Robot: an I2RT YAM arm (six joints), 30 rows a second.
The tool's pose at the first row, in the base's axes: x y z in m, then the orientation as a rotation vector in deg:
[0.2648 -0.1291 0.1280 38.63 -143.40 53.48]
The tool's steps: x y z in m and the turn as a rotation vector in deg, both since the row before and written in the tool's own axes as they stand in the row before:
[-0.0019 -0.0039 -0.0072 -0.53 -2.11 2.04]
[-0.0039 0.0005 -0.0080 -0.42 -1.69 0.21]
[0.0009 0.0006 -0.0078 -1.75 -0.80 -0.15]
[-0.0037 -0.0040 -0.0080 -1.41 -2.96 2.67]
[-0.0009 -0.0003 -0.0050 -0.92 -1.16 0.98]
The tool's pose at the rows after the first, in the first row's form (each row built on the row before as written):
[0.2698 -0.1262 0.1341 37.34 -146.55 53.25]
[0.2741 -0.1193 0.1379 38.02 -148.27 52.58]
[0.2741 -0.1141 0.1438 38.23 -149.38 50.08]
[0.2804 -0.1107 0.1503 36.27 -153.84 48.57]
[0.2819 -0.1077 0.1541 35.48 -155.63 47.42]

